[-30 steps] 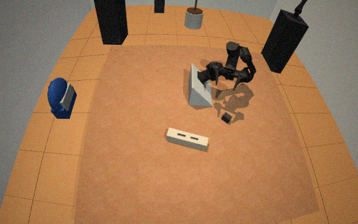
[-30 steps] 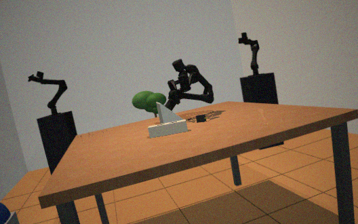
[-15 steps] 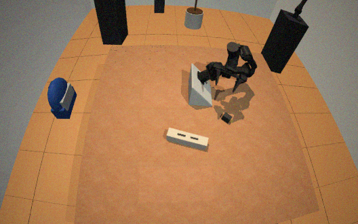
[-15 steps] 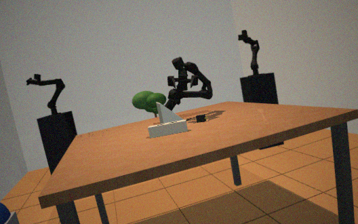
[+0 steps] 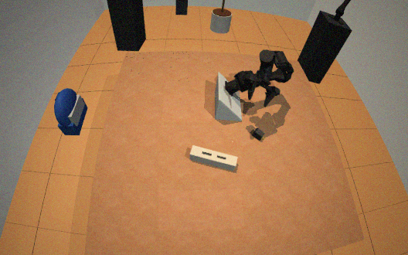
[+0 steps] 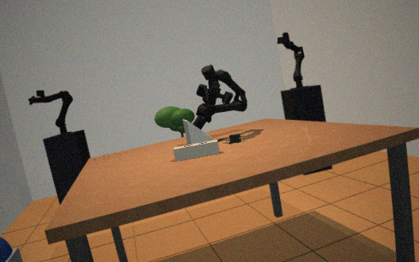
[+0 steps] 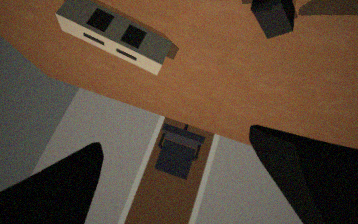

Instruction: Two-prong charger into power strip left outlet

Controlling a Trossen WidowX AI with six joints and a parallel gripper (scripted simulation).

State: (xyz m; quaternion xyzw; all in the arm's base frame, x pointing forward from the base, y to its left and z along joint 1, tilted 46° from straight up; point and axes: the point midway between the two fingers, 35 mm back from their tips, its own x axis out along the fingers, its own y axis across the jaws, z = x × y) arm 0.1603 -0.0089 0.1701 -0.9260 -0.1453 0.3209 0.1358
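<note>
Right now the black two-prong charger is 19 cm below my gripper tip, 7 cm to the left of it and 4 cm ahead of it.
</note>
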